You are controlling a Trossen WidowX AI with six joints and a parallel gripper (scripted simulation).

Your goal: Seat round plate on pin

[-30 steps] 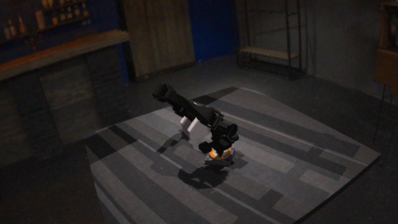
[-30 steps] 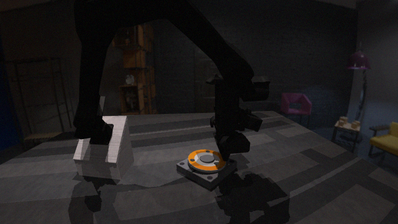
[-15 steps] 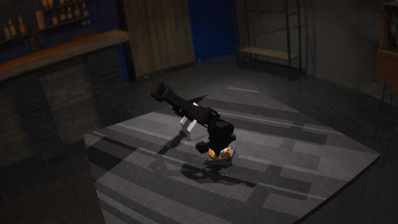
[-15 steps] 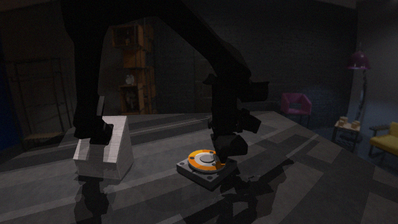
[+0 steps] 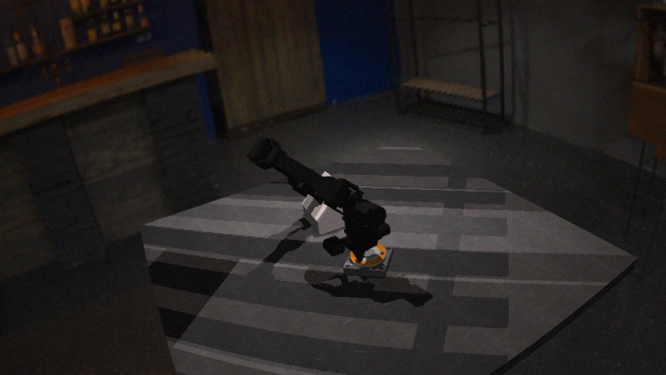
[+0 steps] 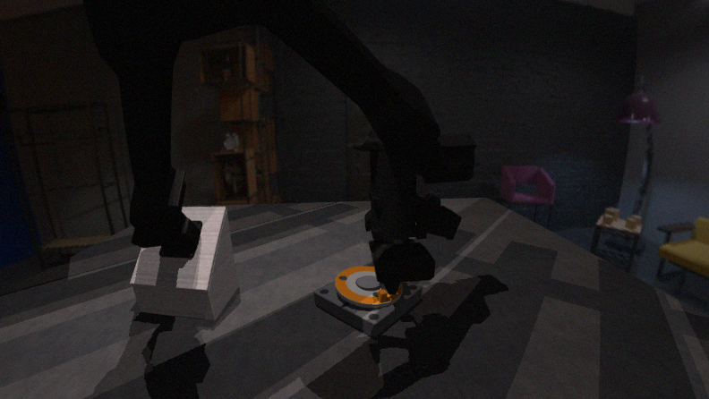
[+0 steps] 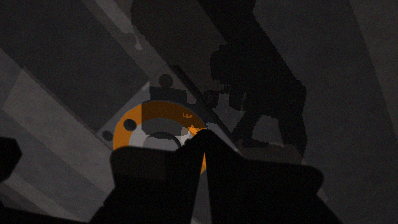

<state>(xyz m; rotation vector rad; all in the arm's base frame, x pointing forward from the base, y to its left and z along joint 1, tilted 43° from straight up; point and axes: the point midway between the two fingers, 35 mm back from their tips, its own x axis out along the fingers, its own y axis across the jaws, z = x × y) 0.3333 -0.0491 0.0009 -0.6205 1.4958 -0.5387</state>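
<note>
Right now the base is 40 mm to the left of my gripper tip, 30 mm behind it and 20 mm below it.
</note>
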